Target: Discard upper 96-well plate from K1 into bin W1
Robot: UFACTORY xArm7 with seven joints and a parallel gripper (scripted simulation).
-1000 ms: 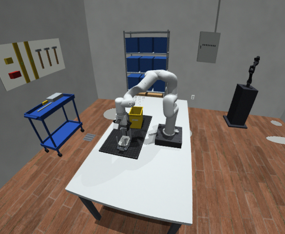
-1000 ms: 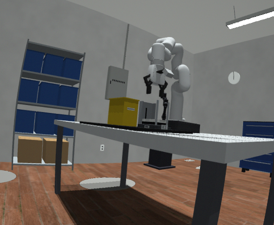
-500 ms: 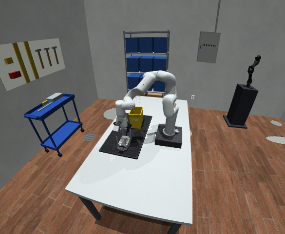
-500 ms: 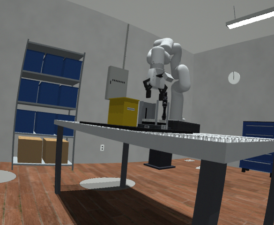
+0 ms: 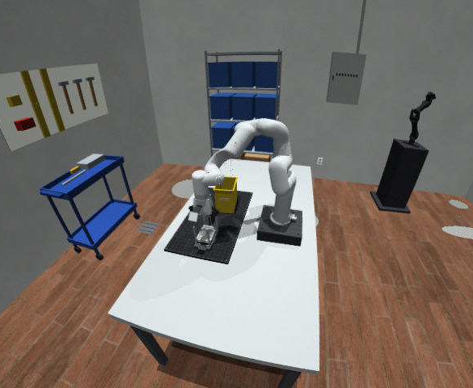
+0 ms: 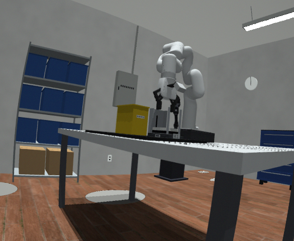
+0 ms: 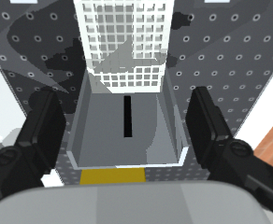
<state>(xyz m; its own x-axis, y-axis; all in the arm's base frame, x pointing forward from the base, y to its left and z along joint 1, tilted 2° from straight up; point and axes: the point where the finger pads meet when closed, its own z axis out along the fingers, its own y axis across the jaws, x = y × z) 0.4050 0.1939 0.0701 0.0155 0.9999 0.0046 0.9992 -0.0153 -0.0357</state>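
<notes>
Right now my hand is 10 cm above the white 96-well plate. Round my hand: yellow plastics bin W1: 35 cm to the right, 5 cm below, 3 cm behind.
</notes>
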